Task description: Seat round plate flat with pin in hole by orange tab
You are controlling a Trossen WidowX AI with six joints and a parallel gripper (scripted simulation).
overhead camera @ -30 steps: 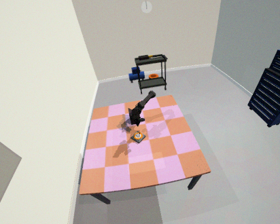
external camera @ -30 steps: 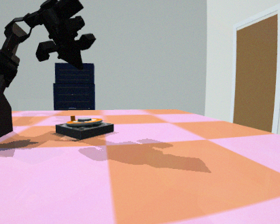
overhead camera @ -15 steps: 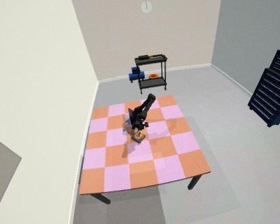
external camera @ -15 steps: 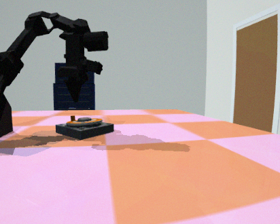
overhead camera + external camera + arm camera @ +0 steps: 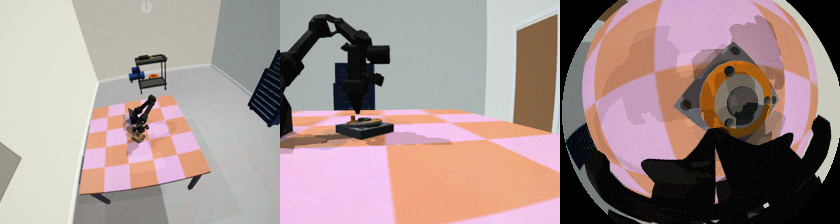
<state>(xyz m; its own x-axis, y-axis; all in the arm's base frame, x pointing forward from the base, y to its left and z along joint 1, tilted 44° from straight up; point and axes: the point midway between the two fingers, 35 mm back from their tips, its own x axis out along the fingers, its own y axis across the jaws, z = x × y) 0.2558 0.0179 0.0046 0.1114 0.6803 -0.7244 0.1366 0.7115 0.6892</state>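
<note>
Now: gripper tip 2 cm short of the square base, 5 cm to the left of it and 3 cm above it.
</note>
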